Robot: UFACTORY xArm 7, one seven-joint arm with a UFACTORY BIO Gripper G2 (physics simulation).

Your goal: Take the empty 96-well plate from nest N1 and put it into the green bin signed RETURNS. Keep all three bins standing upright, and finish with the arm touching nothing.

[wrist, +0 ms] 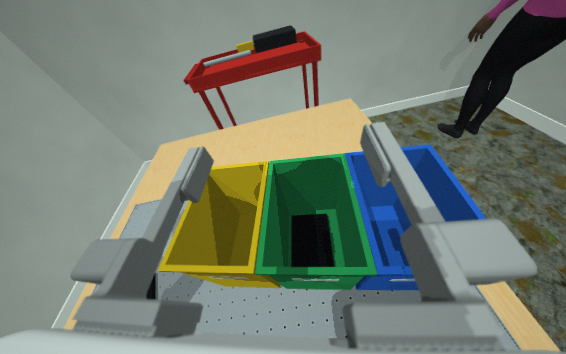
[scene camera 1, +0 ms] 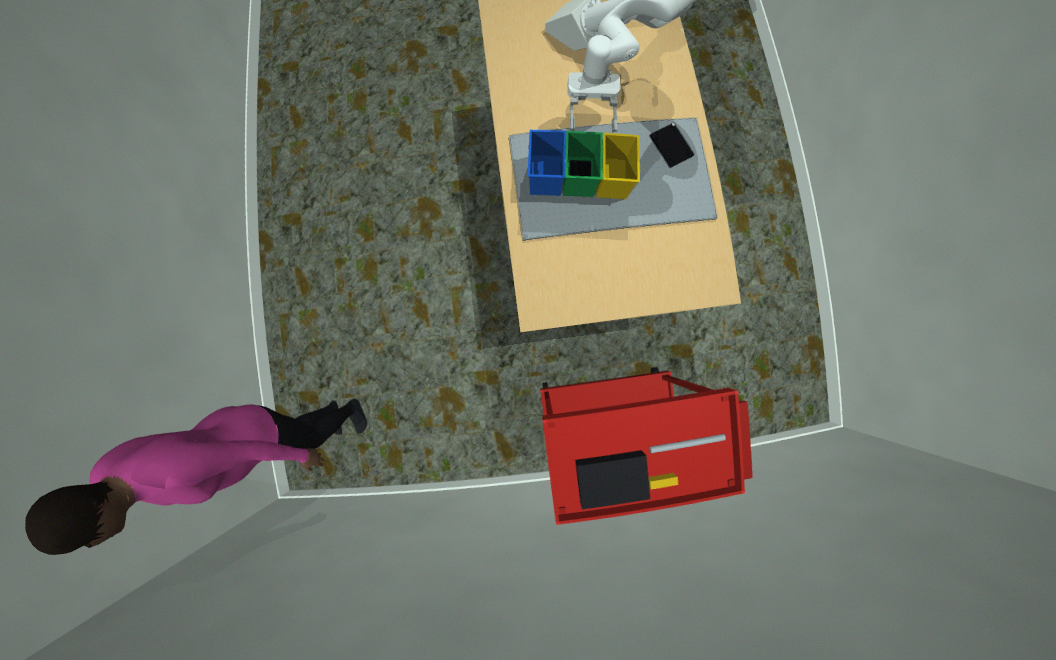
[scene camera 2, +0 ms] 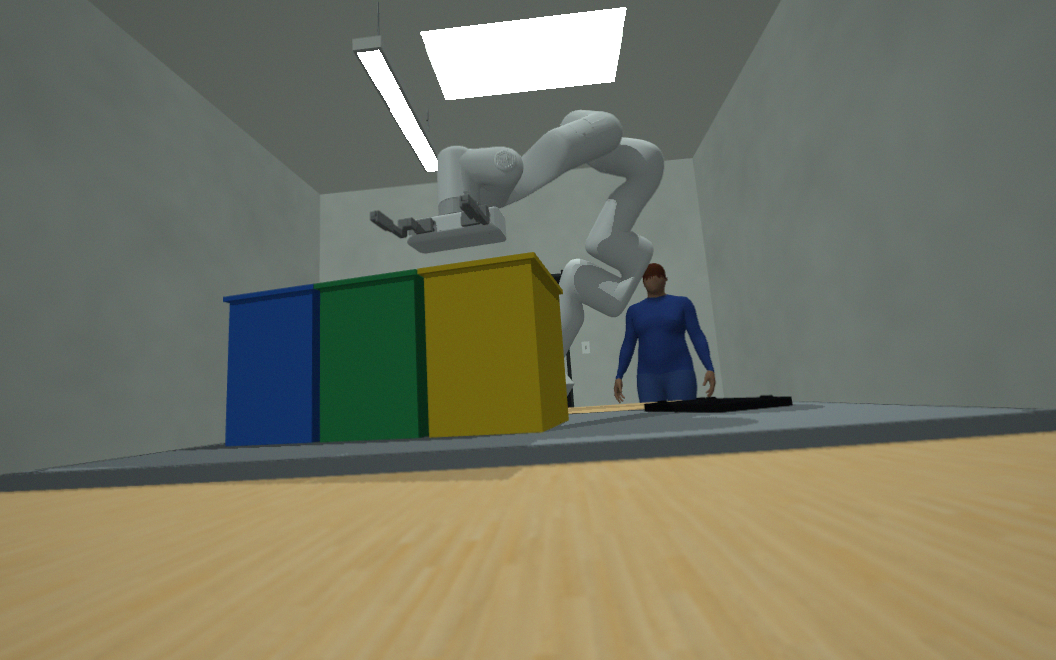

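Seen in the pictures: hand at its tool point: (wrist: 279, 164) (scene camera 1: 593, 124) (scene camera 2: 424, 214); arm's base at its link origin: (scene camera 1: 592, 19).
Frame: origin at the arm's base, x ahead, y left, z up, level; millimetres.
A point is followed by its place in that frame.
Observation:
The black 96-well plate (scene camera 1: 580, 167) {z -96, x 608, y -140 mm} (wrist: 311, 240) {z -96, x 641, y -147 mm} lies deep inside the green bin (scene camera 1: 582, 187) {z -24, x 722, y -160 mm} (scene camera 2: 369, 358) {z -25, x 722, y -163 mm} (wrist: 315, 270) {z 67, x 552, y -139 mm}; its exact tilt is hard to tell. The green bin stands upright between the blue bin (scene camera 1: 546, 186) {z -28, x 699, y -292 mm} (scene camera 2: 272, 365) {z -22, x 700, y -289 mm} (wrist: 445, 175) {z 64, x 634, y -342 mm} and the yellow bin (scene camera 1: 619, 189) {z -21, x 747, y -24 mm} (scene camera 2: 482, 350) {z -28, x 746, y -33 mm} (wrist: 210, 269) {z 67, x 574, y -16 mm}, both upright too. My gripper (scene camera 1: 593, 126) {z 190, x 599, y -131 mm} (scene camera 2: 420, 207) {z 190, x 599, y -131 mm} (wrist: 287, 164) {z 190, x 599, y -131 mm} is open and empty. It hangs above the level of the bin rims, at the robot's side of the bins, apart from them. The RETURNS lettering is not readable.
A flat black object (scene camera 1: 671, 145) {z -101, x 549, y 252 mm} (scene camera 2: 720, 403) {z -102, x 639, y 236 mm} lies on the grey perforated mat (scene camera 1: 661, 206) {z -112, x 801, y 163 mm} (scene camera 2: 700, 439) {z -115, x 871, y 137 mm} (wrist: 270, 310) {z -112, x 534, y -43 mm}, beyond the yellow bin. A red cart (scene camera 1: 564, 435) (wrist: 250, 68) stands past the table. A person in pink (scene camera 1: 171, 466) and one in blue (scene camera 2: 663, 334) stand away from the table.

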